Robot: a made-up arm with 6 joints.
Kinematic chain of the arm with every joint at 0, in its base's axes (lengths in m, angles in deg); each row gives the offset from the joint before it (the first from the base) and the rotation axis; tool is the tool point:
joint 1: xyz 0 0 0.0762 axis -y
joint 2: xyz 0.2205 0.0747 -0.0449 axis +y
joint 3: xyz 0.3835 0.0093 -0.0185 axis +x
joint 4: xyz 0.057 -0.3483 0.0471 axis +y
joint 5: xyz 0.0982 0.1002 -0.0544 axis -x
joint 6: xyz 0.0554 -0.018 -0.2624 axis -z
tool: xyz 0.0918 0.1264 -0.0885
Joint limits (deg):
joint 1: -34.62..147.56
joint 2: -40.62..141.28
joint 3: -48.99..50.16
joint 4: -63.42..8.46
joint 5: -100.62..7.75
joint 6: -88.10..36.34
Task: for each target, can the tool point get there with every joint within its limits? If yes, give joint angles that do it. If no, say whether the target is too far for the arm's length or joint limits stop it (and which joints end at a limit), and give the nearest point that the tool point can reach.
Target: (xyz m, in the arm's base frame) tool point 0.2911 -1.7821 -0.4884
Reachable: no: too far | nearest point 0.2911 -0.3918 -0.4884 | short by 1.390 m
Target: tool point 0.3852 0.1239 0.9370
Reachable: yes | joints 72.55 -5.72 -30.62 -17.87 -46.76 -13.35
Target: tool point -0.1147 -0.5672 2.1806
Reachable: no: too far | nearest point -0.0636 -0.2058 1.2429 | short by 1.006 m
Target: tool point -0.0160 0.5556 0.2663
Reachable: no: joint limits stop it (at a limit: joint 1, joint 2, joint 3, joint 4, joint 5) | nearest point 0.2064 0.3230 0.3683 | short by 0.338 m
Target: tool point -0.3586 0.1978 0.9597
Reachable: yes | joints 125.05 27.12 -2.69 -48.89 -72.21 23.51
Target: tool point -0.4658 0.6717 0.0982
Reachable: no: joint limits stop it (at a limit: joint 2, joint 3, joint 4, joint 5) | nearest point -0.5933 0.3788 0.1042 | short by 0.319 m
